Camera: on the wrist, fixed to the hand. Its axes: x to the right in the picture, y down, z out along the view.
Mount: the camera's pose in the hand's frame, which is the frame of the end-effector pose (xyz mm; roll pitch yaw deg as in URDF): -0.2 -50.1 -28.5 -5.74 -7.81 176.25
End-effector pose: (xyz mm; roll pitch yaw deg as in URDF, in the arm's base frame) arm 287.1 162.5 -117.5 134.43 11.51 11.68
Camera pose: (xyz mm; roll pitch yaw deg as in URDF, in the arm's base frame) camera 272.6 216.1 -133.0 -141.87 -8.59 -160.04
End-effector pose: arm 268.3 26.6 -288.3 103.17 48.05 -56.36
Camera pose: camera 283.4 74.6 -316.4 -118.94 -49.18 136.64
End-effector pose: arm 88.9 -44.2 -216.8 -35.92 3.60 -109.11
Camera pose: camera 34.7 -25.6 -210.5 30.68 -7.70 63.22
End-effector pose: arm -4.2 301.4 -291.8 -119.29 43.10 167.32
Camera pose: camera -42.4 310.4 -249.6 117.21 -35.85 -18.83
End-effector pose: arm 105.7 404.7 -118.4 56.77 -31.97 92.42
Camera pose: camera 108.0 435.1 -167.3 -60.43 24.47 -82.65
